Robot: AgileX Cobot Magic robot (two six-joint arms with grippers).
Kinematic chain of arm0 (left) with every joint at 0, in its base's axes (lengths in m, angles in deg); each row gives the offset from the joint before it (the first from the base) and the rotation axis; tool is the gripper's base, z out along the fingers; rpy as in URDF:
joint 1: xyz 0 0 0.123 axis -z
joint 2: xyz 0 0 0 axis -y
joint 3: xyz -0.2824 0 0.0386 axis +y
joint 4: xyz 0.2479 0 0.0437 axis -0.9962 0 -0.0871
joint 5: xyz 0 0 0 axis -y
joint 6: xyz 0.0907 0 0.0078 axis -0.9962 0 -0.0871
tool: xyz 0 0 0 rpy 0 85 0
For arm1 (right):
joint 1: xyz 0 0 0.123 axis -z
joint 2: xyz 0 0 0 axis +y
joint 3: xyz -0.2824 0 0.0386 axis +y
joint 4: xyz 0.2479 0 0.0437 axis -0.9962 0 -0.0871
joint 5: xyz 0 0 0 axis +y
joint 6: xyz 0.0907 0 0.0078 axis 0.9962 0 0.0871
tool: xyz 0 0 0 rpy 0 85 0
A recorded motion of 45 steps. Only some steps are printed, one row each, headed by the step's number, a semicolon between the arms.
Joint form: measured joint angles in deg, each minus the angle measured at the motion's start. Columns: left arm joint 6, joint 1, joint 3, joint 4, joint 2, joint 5; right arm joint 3, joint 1, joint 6, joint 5, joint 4, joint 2.
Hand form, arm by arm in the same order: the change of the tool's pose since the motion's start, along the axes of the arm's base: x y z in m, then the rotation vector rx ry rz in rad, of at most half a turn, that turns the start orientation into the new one. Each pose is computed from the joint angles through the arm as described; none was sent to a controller.
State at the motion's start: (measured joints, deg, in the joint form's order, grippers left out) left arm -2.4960 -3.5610 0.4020 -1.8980 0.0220 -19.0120; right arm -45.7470 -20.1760 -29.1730 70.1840 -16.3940 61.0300
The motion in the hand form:
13: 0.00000 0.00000 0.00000 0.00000 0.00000 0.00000; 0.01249 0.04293 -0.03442 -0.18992 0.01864 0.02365
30: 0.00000 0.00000 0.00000 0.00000 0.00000 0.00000; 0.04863 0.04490 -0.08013 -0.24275 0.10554 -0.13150
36: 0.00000 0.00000 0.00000 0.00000 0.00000 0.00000; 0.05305 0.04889 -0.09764 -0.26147 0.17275 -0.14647
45: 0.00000 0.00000 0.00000 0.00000 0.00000 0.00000; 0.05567 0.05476 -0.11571 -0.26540 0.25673 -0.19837
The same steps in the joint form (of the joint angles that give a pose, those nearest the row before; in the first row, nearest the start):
13: 0.00 0.00 0.00 0.00 0.00 0.00; 0.00 -15.65 16.46 -7.18 11.62 10.38
30: 0.00 0.00 0.00 0.00 0.00 0.00; 0.50 -11.06 20.86 -14.66 12.13 22.19
36: 0.00 0.00 0.00 0.00 0.00 0.00; 0.59 -10.87 21.03 -15.33 10.63 26.45
45: 0.00 0.00 0.00 0.00 0.00 0.00; 0.59 -10.87 22.66 -16.06 7.70 30.86

